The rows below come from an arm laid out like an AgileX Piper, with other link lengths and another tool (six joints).
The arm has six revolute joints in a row. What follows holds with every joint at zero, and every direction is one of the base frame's. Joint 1 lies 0.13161 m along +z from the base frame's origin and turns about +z. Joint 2 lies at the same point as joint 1 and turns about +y. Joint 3 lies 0.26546 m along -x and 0.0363 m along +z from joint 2 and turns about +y. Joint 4 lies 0.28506 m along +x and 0.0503 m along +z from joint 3 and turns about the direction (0.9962, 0, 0.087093). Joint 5 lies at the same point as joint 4 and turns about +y. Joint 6 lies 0.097 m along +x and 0.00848 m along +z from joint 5 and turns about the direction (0.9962, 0, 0.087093). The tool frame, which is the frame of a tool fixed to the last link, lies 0.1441 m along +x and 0.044 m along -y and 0.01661 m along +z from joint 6; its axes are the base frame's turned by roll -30.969, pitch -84.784 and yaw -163.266 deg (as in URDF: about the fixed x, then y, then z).
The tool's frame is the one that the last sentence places.
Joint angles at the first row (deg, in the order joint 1, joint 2, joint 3, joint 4, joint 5, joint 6):
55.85 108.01 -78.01 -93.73 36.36 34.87
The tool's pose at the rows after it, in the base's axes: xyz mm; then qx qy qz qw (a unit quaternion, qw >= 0):
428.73, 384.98, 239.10, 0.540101, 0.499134, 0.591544, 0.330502
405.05, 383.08, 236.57, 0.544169, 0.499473, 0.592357, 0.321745
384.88, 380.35, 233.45, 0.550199, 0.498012, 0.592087, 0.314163
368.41, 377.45, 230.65, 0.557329, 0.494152, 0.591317, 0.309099
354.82, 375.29, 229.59, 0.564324, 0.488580, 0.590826, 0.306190
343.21, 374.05, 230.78, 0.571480, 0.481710, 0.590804, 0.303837
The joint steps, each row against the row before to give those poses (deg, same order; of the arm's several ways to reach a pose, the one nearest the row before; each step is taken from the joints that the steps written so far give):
2.72 -3.23 4.51 0.06 1.72 2.20
2.77 -2.93 4.05 0.38 1.73 2.03
2.57 -2.33 3.24 0.79 1.76 1.75
2.35 -1.65 2.35 0.97 1.94 1.56
2.18 -1.13 1.44 1.15 2.06 1.17
2.03 -0.83 0.66 1.41 2.04 0.72

